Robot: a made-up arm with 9 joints. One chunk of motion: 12 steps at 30 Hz.
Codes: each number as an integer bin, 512 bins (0 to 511) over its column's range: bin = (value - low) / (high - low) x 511, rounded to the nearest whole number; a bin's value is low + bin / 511 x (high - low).
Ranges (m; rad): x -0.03..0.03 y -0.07..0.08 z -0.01..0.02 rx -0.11..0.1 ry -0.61..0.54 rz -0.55..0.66
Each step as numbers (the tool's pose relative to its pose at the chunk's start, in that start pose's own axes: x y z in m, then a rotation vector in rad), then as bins.
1 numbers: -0.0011 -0.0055 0.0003 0.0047 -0.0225 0.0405
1 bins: 246 220 175 279 261 249
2 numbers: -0.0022 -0.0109 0.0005 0.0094 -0.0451 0.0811
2 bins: 237 201 179 291 251 267
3 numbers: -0.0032 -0.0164 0.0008 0.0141 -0.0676 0.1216
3 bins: 228 183 184 302 241 284
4 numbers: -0.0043 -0.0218 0.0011 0.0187 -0.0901 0.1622
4 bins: 219 164 189 313 231 301
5 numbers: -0.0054 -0.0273 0.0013 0.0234 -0.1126 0.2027
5 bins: 210 145 192 325 221 318
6 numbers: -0.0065 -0.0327 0.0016 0.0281 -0.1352 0.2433
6 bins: 200 127 198 336 211 335
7 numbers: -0.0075 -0.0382 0.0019 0.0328 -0.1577 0.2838
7 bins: 192 108 203 347 201 352
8 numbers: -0.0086 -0.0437 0.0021 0.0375 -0.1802 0.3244
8 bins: 182 90 206 359 191 369
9 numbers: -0.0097 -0.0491 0.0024 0.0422 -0.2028 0.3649
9 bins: 173 71 211 370 181 386
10 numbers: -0.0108 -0.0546 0.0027 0.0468 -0.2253 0.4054
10 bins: 164 52 216 382 171 403
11 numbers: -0.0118 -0.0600 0.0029 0.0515 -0.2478 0.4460
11 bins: 155 34 220 393 161 421
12 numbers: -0.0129 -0.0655 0.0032 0.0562 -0.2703 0.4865
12 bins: 146 15 225 404 151 438
